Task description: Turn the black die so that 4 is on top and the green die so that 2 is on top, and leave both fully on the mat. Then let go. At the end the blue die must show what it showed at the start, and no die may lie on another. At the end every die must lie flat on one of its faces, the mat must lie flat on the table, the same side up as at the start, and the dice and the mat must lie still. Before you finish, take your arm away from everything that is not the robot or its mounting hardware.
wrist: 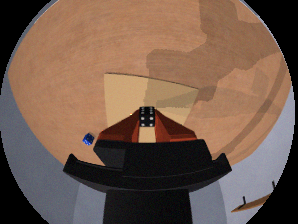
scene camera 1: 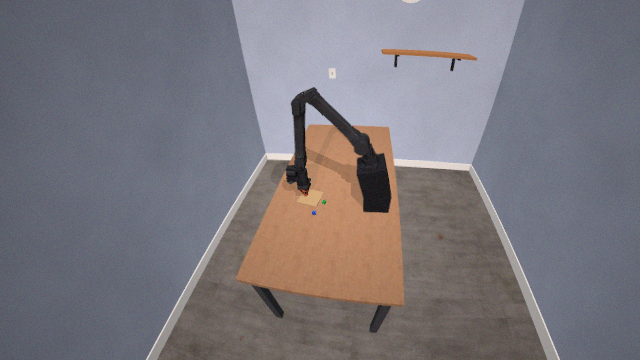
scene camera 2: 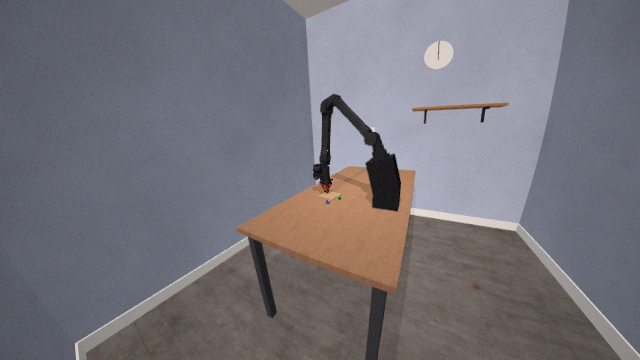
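The wrist camera gives me my gripper point(wrist: 147, 113), and there's a mat point(wrist: 124, 94) in it too.
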